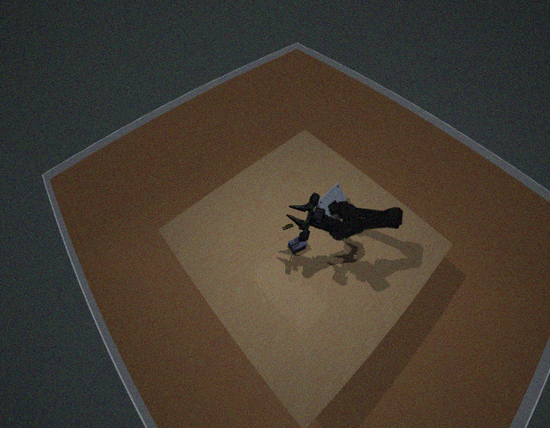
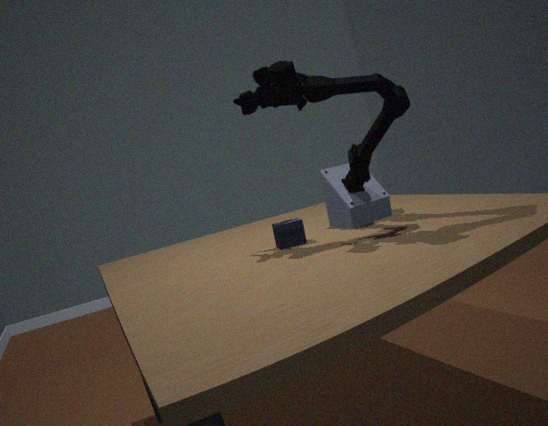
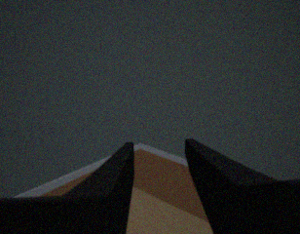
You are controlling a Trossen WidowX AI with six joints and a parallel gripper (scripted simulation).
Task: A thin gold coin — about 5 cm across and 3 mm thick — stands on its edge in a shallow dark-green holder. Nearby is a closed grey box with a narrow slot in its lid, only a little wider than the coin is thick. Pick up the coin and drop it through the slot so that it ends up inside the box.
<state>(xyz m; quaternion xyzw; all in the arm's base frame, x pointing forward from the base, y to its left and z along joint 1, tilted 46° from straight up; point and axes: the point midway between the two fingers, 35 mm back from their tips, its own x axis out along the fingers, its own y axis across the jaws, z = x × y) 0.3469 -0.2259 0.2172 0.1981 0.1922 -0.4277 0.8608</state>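
My gripper tip is now 450 mm above the gold coin, 110 mm past it and 90 mm to the left of it.
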